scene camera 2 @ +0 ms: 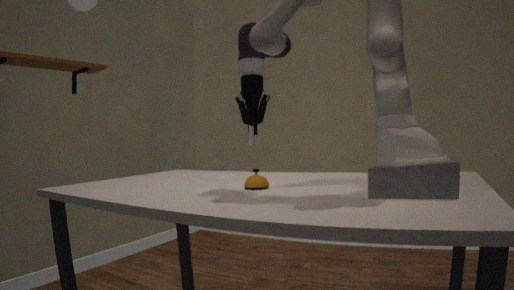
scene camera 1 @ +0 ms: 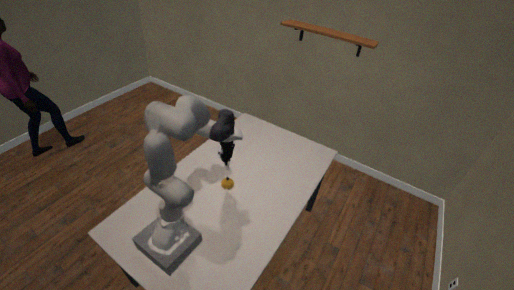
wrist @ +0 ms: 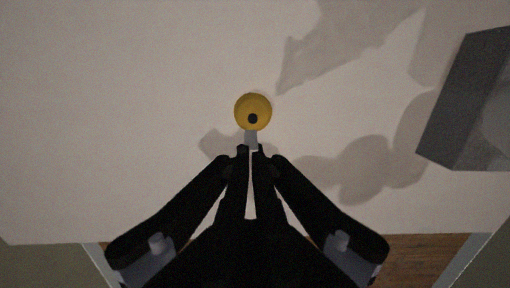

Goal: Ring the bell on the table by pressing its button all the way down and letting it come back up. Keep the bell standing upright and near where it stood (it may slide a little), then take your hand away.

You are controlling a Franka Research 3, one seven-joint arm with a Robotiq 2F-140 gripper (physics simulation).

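The yellow dome bell point(scene camera 1: 227, 184) point(scene camera 2: 256, 182) point(wrist: 253, 104) stands upright on the white table point(scene camera 1: 280, 150) point(scene camera 2: 125, 192) point(wrist: 125, 75). Its black button point(scene camera 2: 256, 170) point(wrist: 252, 118) stands up on a short stem, with a gap between it and the fingertips. My gripper point(scene camera 1: 227, 164) point(scene camera 2: 252, 142) point(wrist: 250, 138) is shut with nothing between its fingers. It points down and hangs above the bell, clear of it. In the wrist view the fingertips show just below the button, at the bell's lower edge.
The arm's grey base block point(scene camera 1: 167, 250) point(scene camera 2: 413, 181) point(wrist: 460, 100) stands on the same table, right of the bell in the second scene view. A wooden shelf point(scene camera 1: 330, 34) point(scene camera 2: 50, 62) is on the wall. A person point(scene camera 1: 37, 100) is on the floor at the left in the first scene view.
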